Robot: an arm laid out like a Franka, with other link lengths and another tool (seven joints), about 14 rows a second.
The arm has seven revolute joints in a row. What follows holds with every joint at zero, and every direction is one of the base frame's. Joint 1 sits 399.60 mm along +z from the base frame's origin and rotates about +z. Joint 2 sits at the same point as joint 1 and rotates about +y. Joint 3 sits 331.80 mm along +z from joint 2 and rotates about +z. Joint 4 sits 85.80 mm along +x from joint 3 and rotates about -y. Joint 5 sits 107.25 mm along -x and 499.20 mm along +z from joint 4 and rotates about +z. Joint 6 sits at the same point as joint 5 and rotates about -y. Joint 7 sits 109.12 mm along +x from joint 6 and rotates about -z. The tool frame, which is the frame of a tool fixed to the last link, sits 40.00 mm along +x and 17.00 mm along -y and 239.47 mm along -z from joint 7; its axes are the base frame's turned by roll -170.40, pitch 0.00 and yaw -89.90 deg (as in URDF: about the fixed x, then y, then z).
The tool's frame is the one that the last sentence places.
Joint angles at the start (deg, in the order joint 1, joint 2, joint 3, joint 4, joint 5, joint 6, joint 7):
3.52, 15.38, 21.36, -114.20, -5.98, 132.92, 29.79
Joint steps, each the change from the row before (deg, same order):
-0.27, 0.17, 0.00, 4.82, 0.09, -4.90, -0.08
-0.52, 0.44, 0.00, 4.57, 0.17, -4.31, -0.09
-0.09, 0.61, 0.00, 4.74, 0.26, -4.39, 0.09
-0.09, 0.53, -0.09, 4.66, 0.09, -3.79, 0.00
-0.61, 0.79, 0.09, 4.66, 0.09, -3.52, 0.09
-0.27, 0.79, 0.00, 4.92, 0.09, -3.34, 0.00
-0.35, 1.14, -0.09, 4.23, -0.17, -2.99, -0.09
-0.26, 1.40, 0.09, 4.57, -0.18, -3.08, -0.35
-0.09, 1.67, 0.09, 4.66, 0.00, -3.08, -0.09
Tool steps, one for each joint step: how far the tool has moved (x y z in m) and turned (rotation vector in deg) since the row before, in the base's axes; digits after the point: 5 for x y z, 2 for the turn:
0.01892, -0.00193, 0.03662, -0.26, 0.16, -0.64
0.01730, -0.00597, 0.03295, -0.01, 0.19, -0.92
0.01319, -0.00143, 0.03303, 0.13, 0.33, -0.71
0.01327, -0.00325, 0.03534, 0.23, -0.27, -0.63
0.01354, -0.00901, 0.03299, 0.41, -0.24, -1.08
0.01194, -0.00646, 0.03650, 0.56, -0.64, -0.77
0.00975, -0.01043, 0.02441, 0.18, -0.08, -0.73
0.00853, -0.00802, 0.02435, 0.30, -0.06, -0.28
0.00679, -0.00640, 0.02091, 0.52, 0.22, -0.43

